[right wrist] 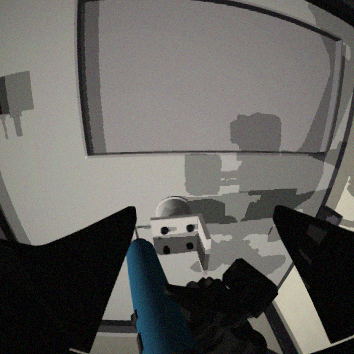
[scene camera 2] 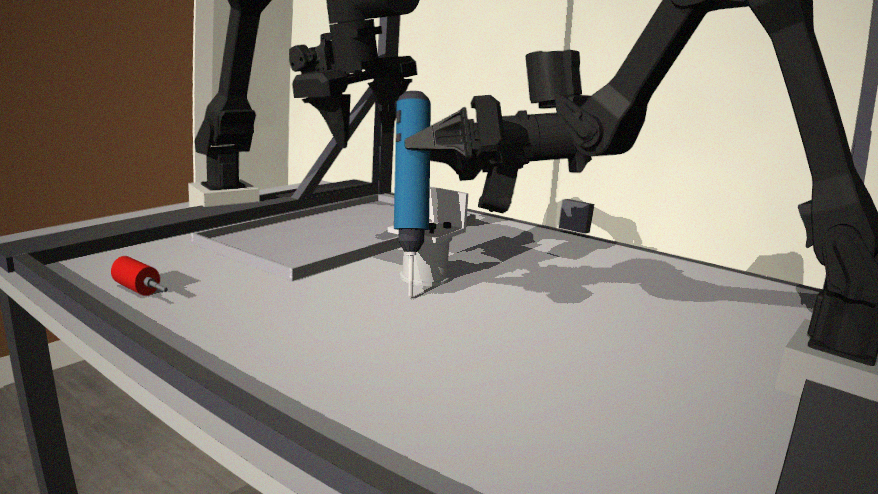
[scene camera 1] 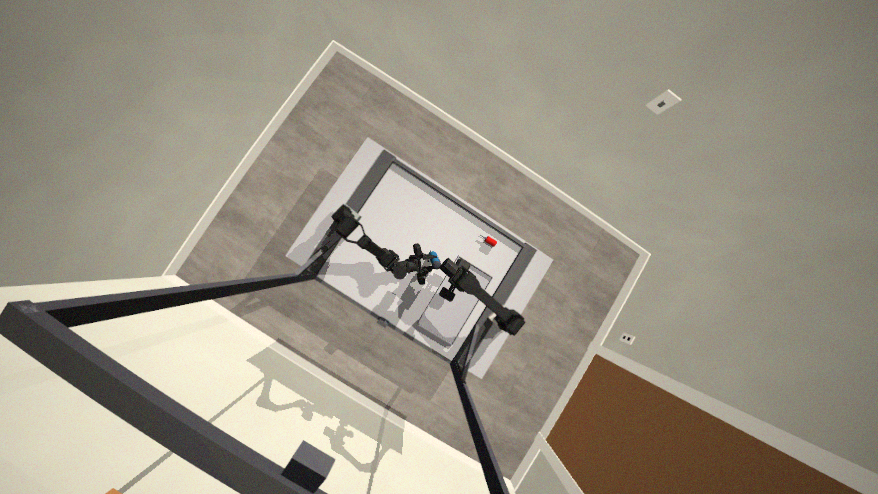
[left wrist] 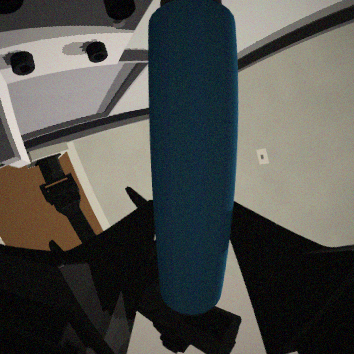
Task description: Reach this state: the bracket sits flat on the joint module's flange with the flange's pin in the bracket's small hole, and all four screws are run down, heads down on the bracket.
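Frame: origin at the left arm's base, x left, y back, z up, level; millimetres.
Seen in the pictures: left gripper, fingertip midpoint: (right wrist: 147, 303) (scene camera 2: 404, 148) (scene camera 1: 437, 260) (left wrist: 190, 207); right gripper, fingertip midpoint: (right wrist: 206, 213) (scene camera 2: 366, 140) (scene camera 1: 449, 279) (left wrist: 89, 213); left arm's base, link origin: (scene camera 2: 844, 346); right arm's base, link origin: (scene camera 2: 223, 185) (left wrist: 46, 158).
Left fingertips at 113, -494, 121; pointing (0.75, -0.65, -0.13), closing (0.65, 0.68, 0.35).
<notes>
Offsets run from my left fingertips to a thing's middle, as dx, dy, dz.
A blue screwdriver {+4, +20, -50} (scene camera 1: 434, 256) (scene camera 2: 412, 178) (left wrist: 192, 150) (right wrist: 147, 280) stands upright, tip down, held in my left gripper (scene camera 2: 417, 147) (left wrist: 190, 207), which is shut on it. It is beside the bracket, on the camera's side in scene camera 2. The white bracket {-40, +9, -84} (scene camera 2: 454, 205) (right wrist: 177, 237) lies on top of the pale joint module {-40, +9, -134} (scene camera 2: 432, 258) (right wrist: 172, 207), its wall upright. Four black screw heads show on its plate, one screw {-19, -6, -103} (left wrist: 96, 51) standing above the surface; their depth is unclear. The pin is hidden. My right gripper (scene camera 2: 365, 125) (right wrist: 206, 213) is open and empty, above and behind the screwdriver.
A red cylindrical tool {+265, -150, -149} (scene camera 1: 490, 241) (scene camera 2: 133, 274) with a thin metal tip lies on the table, at the left in scene camera 2. A shallow grey tray {-94, -216, -158} (scene camera 2: 343, 258) (right wrist: 200, 152) lies beside the joint module. Dark frame rails edge the table. The two grippers are close together.
</notes>
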